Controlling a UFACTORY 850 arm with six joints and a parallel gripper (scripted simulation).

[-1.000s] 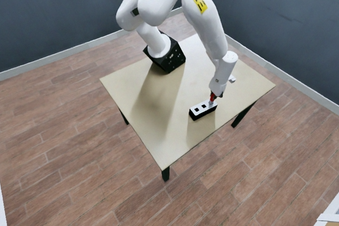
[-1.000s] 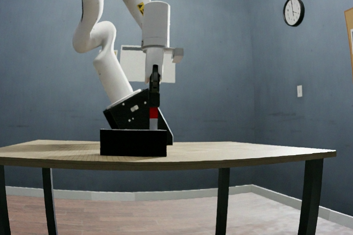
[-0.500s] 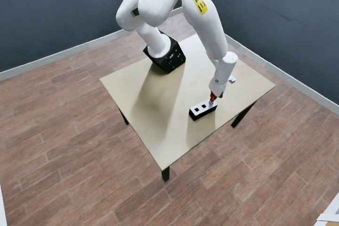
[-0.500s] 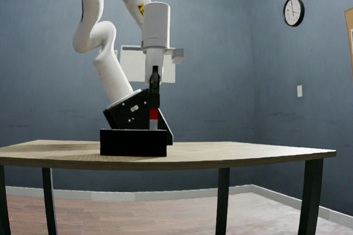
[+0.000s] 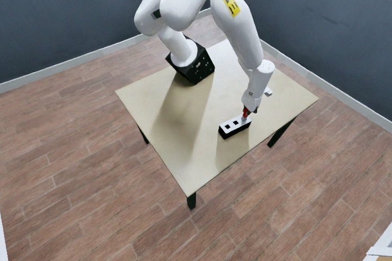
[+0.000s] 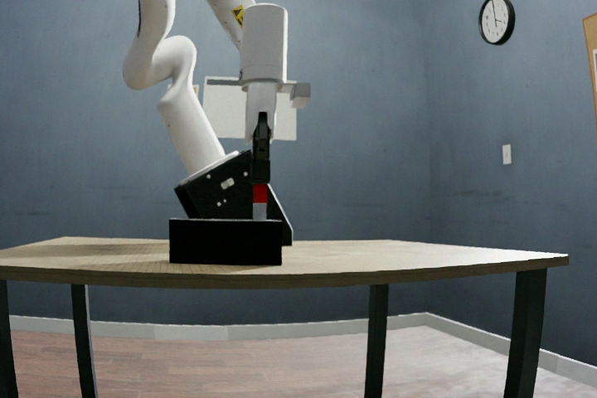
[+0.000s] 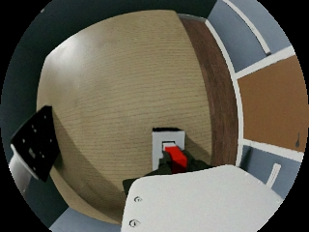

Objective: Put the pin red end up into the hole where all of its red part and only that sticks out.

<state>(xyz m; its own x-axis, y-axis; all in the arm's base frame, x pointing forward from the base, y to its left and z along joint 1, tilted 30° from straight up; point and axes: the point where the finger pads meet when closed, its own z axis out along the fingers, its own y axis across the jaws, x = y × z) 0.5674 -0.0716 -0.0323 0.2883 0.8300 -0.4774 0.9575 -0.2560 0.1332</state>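
The pin lies 20 mm below my hand. Round my hand: black block 20 mm behind, 60 mm to the right, 120 mm below.
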